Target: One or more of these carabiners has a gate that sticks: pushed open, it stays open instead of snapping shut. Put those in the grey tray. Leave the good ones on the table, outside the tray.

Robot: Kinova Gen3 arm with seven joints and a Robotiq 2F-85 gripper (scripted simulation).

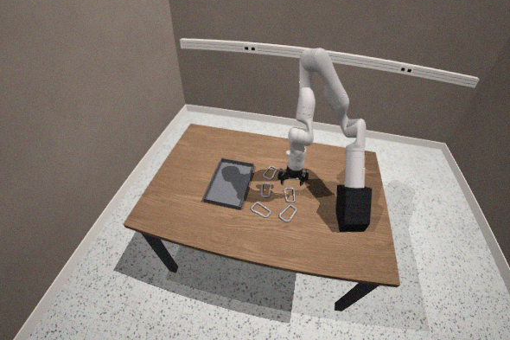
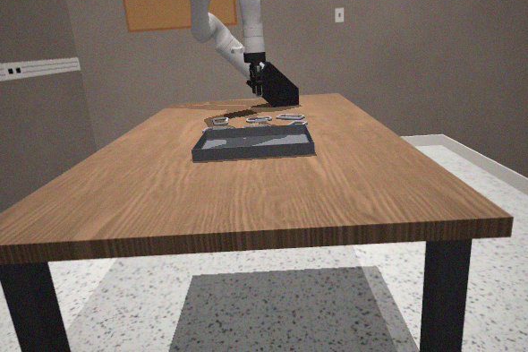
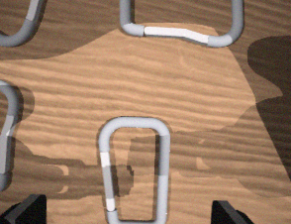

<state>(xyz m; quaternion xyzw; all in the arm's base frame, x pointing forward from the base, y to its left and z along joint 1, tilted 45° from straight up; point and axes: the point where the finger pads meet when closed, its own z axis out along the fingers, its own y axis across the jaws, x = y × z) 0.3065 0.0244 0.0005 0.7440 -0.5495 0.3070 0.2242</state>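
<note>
Right now the carabiner gate is 11 cm to the left of my hand, 9 cm below it and 4 cm behind it. Also, from my hand: grey tray (33 cm ahead, 9 cm below, 1 cm to the left).
</note>
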